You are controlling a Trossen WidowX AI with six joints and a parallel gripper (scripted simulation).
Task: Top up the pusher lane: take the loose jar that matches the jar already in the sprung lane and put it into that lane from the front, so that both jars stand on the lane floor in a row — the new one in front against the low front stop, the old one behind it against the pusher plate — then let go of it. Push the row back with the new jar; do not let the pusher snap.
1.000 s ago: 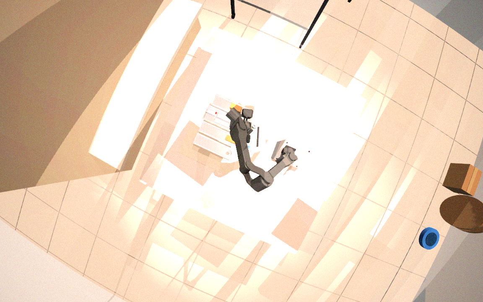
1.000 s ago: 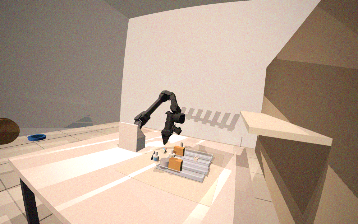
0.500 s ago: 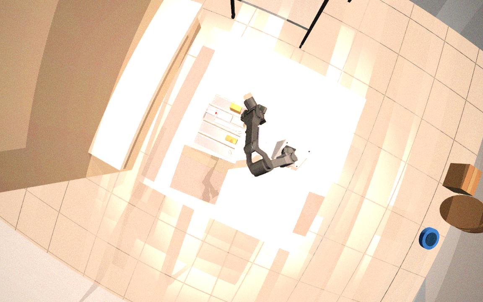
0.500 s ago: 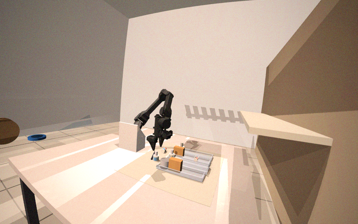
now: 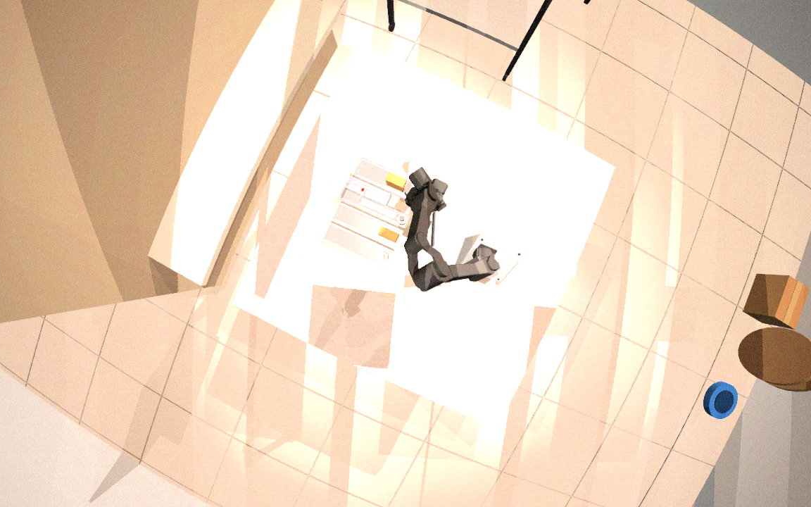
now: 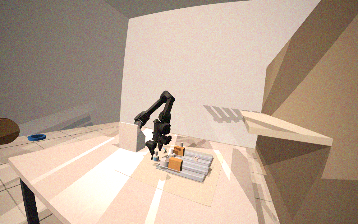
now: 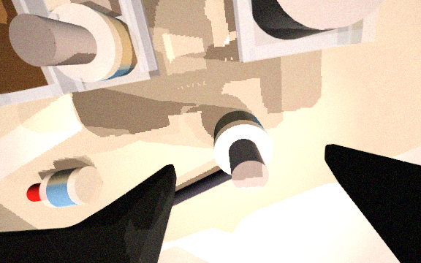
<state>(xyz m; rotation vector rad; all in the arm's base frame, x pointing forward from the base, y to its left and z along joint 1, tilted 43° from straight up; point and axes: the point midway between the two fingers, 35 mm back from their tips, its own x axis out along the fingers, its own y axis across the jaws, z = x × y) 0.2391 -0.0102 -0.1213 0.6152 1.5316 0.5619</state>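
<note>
Right now the black pen is 50 mm behind my gripper tip, 60 mm to the left of it and 50 mm below it. Also, from my gripper tip: grey can 90 mm ahead, 50 mm to the right, 30 mm below; grey lane rack 230 mm ahead, 50 mm to the left, 40 mm below; shelf 590 mm ahead, 50 mm to the left, 310 mm above.
</note>
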